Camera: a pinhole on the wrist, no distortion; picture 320 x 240 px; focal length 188.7 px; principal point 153.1 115.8 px. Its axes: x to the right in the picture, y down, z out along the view. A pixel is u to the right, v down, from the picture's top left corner.
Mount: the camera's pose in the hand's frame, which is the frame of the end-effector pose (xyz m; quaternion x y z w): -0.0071 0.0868 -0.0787 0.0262 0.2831 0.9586 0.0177
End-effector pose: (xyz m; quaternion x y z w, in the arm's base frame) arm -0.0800 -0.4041 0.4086 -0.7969 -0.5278 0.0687 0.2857
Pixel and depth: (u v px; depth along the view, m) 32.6 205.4 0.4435
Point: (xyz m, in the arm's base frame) -0.0041 -0.0280 0.0660
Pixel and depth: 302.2 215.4 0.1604
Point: -0.0911 -0.5041 0.2386
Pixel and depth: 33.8 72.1 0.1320
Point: 0.0961 -0.3752 0.3200
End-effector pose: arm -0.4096 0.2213 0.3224 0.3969 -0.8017 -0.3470 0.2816
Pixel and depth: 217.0 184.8 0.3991
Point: -0.6763 0.5182 0.2425
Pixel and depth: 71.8 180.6 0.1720
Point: -0.5744 0.2458 0.3779
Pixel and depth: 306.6 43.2 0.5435
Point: -0.6523 0.9140 0.5322
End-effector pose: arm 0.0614 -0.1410 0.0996 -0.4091 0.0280 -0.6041 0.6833
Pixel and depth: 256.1 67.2 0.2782
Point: 0.3333 0.0224 -0.0646
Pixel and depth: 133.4 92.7 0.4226
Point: 0.4958 -0.0888 0.0799
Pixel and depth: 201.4 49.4 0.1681
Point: 0.2522 -0.1062 -0.0331
